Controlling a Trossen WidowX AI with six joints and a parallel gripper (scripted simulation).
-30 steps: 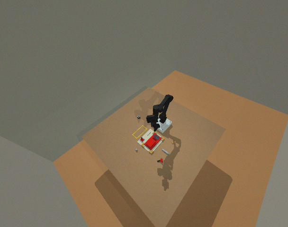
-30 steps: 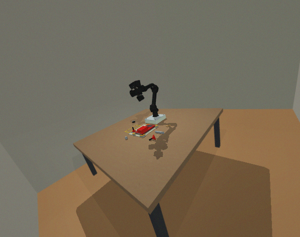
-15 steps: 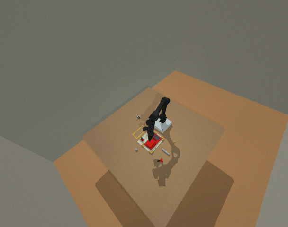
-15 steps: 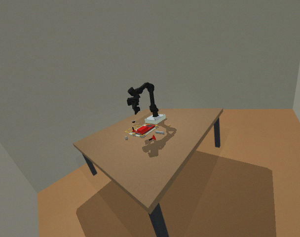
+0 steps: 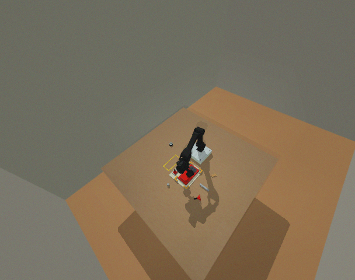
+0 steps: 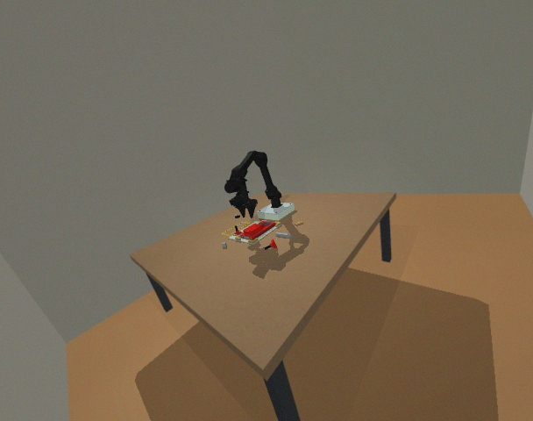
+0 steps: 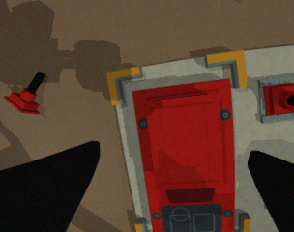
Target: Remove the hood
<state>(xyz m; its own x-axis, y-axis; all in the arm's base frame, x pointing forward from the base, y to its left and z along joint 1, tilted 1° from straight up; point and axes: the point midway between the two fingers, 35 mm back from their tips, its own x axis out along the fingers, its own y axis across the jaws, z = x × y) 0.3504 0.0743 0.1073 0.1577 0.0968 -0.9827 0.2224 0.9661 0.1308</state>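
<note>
My gripper tip is now 2 cm past the hood, 1 cm to the left of it and 8 cm above it. Also, from my gripper tip: tan piece 21 cm behind, 19 cm to the left, 12 cm below; then small grey piece 14 cm ahead, 9 cm to the right, 11 cm below; then grey bar 5 cm behind, 19 cm to the left, 11 cm below.
</note>
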